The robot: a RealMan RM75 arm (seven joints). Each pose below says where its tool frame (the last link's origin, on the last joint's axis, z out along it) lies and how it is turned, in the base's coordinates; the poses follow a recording.
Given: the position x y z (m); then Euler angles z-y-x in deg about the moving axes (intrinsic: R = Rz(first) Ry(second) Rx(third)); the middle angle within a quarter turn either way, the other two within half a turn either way.
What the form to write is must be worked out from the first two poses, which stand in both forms.
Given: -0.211 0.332 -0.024 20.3 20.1 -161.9
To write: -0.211 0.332 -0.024 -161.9 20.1 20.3
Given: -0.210 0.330 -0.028 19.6 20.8 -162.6
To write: -0.210 0.330 -0.028 -162.6 20.8 19.6
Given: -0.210 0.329 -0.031 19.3 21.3 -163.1
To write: -0.210 0.329 -0.031 -163.1 21.3 19.3
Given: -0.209 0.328 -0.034 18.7 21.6 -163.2
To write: -0.209 0.328 -0.034 -163.2 21.6 18.7
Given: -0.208 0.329 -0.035 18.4 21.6 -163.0
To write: -0.208 0.329 -0.035 -163.0 21.6 18.4
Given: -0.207 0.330 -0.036 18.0 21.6 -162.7
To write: -0.207 0.330 -0.036 -162.7 21.6 18.0
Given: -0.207 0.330 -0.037 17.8 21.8 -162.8
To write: -0.207 0.330 -0.037 -162.8 21.8 17.8
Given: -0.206 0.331 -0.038 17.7 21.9 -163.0
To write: -0.206 0.331 -0.038 -163.0 21.9 17.7
